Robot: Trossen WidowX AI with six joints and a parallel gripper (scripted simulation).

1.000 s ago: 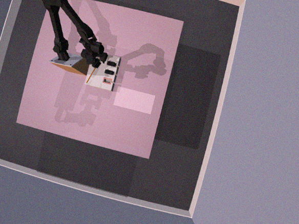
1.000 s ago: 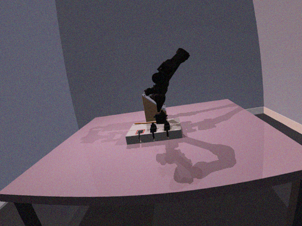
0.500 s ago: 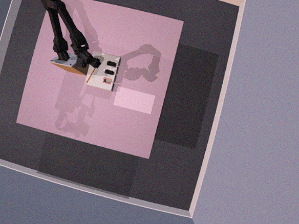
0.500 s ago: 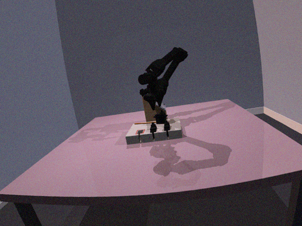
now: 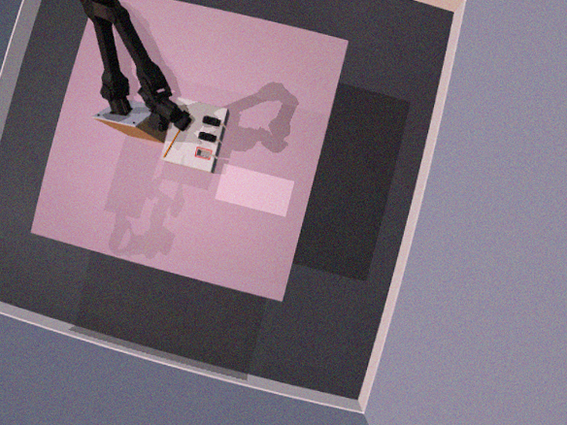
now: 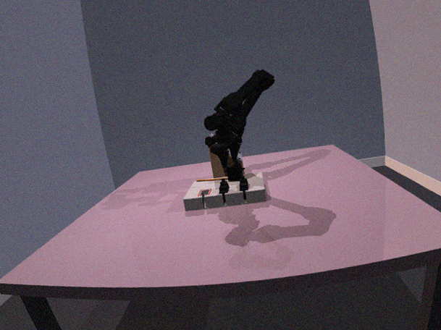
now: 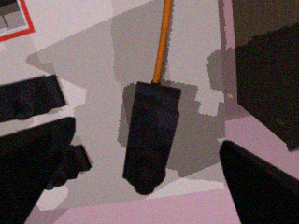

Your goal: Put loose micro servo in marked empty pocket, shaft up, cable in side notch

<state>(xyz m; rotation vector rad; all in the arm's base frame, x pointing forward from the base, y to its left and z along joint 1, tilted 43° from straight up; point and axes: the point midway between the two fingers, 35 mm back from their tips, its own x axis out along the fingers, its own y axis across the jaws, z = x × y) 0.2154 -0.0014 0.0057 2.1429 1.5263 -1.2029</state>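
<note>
Now: the white deck 1 cm ahead of my gripper tip, 3 cm to the right of it and 9 cm below it.
</note>
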